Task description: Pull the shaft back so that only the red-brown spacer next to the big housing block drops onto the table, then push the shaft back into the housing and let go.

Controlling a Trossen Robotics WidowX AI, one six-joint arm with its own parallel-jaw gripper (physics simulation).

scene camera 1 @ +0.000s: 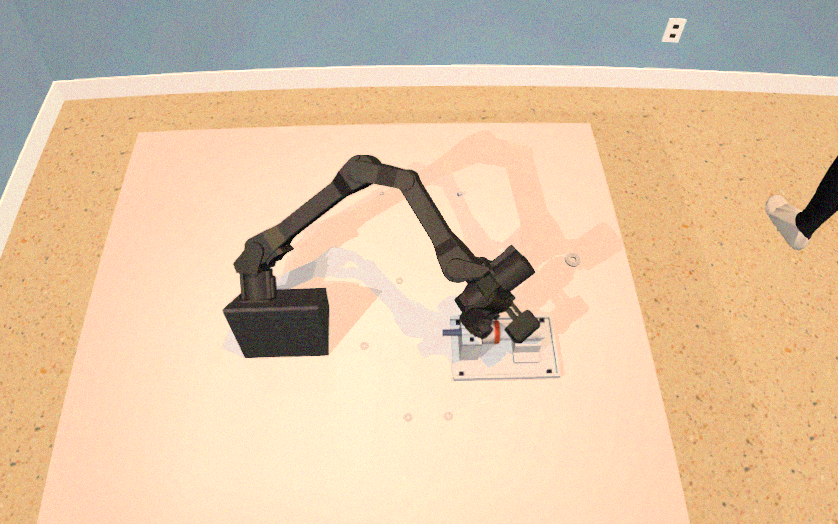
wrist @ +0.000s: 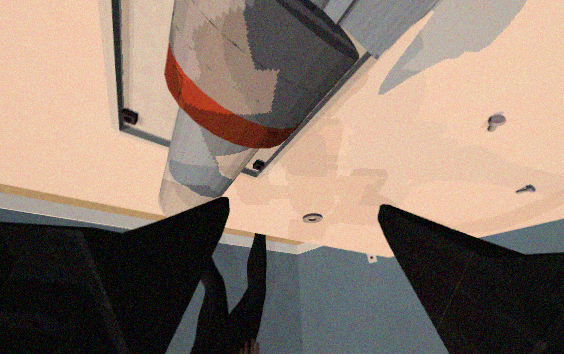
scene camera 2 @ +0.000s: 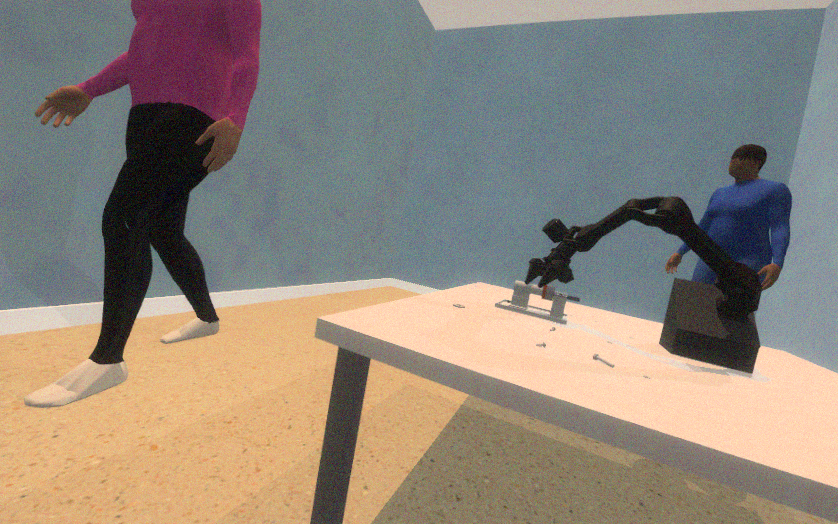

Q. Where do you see a grey baseplate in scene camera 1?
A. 536, 358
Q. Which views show my gripper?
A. Scene camera 1, the wrist view and scene camera 2: all of them.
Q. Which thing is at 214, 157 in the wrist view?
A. A grey baseplate.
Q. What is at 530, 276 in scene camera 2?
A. My gripper.
